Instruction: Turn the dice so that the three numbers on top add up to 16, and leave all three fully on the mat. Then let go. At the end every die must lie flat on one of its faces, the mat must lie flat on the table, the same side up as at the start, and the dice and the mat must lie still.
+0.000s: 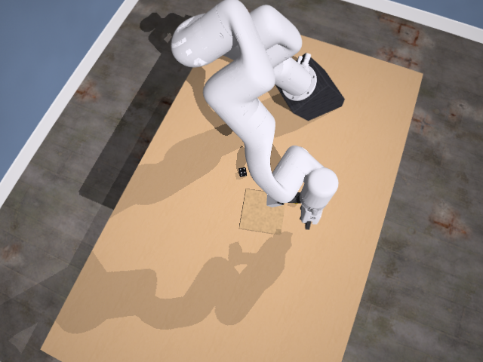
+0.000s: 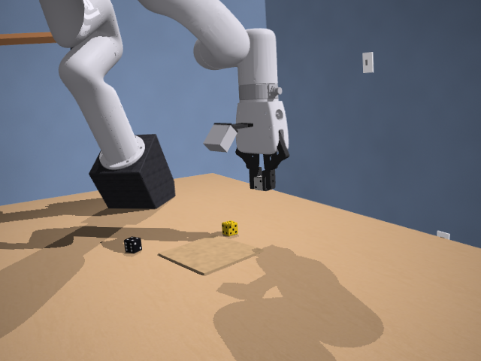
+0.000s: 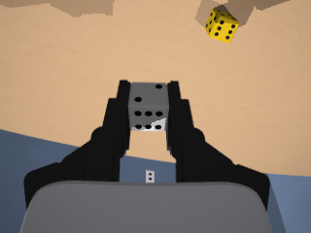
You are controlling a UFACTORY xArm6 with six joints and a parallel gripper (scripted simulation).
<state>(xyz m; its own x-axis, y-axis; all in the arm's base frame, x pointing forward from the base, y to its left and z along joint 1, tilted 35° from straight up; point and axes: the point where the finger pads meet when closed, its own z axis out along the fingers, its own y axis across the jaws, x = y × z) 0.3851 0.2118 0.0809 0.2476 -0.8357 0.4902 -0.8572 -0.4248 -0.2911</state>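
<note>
The tan mat lies 10 mm ahead of my hand, 130 mm to the right of it and 120 mm below it. From my hand the other things lie so: yellow die: 70 mm behind, 40 mm to the right, 110 mm below; black die: 90 mm behind, 250 mm to the right, 110 mm below; white die: 10 mm below.
</note>
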